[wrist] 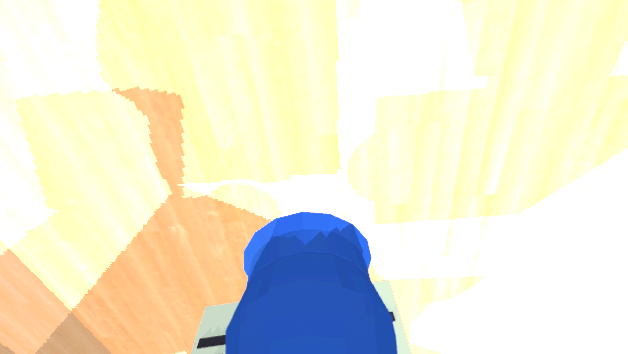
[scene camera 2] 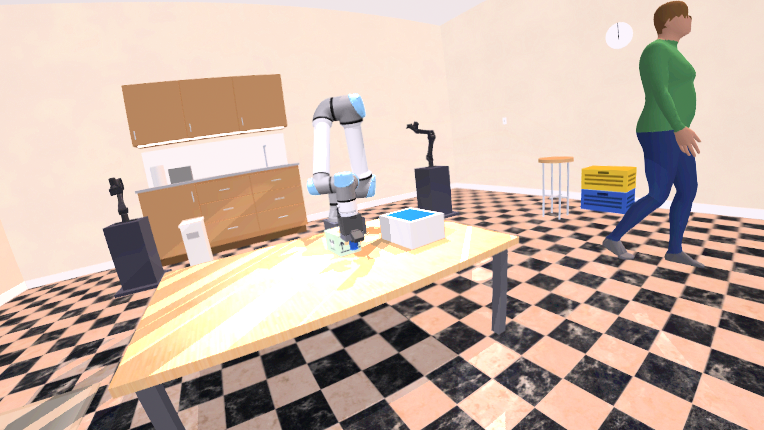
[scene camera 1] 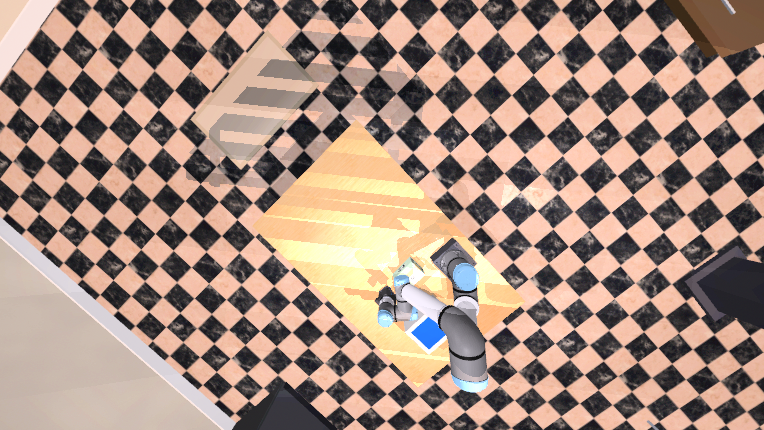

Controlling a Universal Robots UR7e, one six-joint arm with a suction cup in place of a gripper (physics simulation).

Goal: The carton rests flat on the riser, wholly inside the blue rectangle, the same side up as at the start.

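Where they show: hand, tool point: (wrist: 307, 264) (scene camera 2: 354, 248); arm's base, link origin: (scene camera 1: 453, 262).
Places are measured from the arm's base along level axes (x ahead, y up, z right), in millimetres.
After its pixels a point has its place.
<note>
A pale green carton (scene camera 1: 413, 265) @(z 135, x 181, y 5 mm) (scene camera 2: 335, 241) @(z 146, x 293, y -24 mm) (wrist: 215, 323) @(z 45, x 314, y -80 mm) lies on the wooden table (scene camera 1: 331, 213) @(z 662, x 357, y -92 mm) (scene camera 2: 267, 305) @(z 497, x 571, y -92 mm), left of the white riser (scene camera 2: 411, 233) @(z -138, x 475, y -19 mm). The riser's top bears the blue rectangle (scene camera 1: 427, 331) @(z -213, x 372, y 28 mm) (scene camera 2: 411, 215) @(z -216, x 367, y 28 mm), which has nothing on it. My blue suction cup (scene camera 2: 353, 246) (wrist: 307, 228) is low, close to the table, right beside the carton. In the wrist view its tip lies over bare table past the carton's edge. Nothing hangs on the cup.
The arm's base (scene camera 1: 453, 255) @(z 57, x -26, y 59 mm) stands on the table behind the carton. A person (scene camera 2: 665, 133) walks at the right. A stool (scene camera 2: 555, 160), stacked crates (scene camera 2: 608, 187), two black pedestals (scene camera 2: 432, 187) (scene camera 2: 130, 251) and a white bin (scene camera 2: 194, 241) stand on the floor.
</note>
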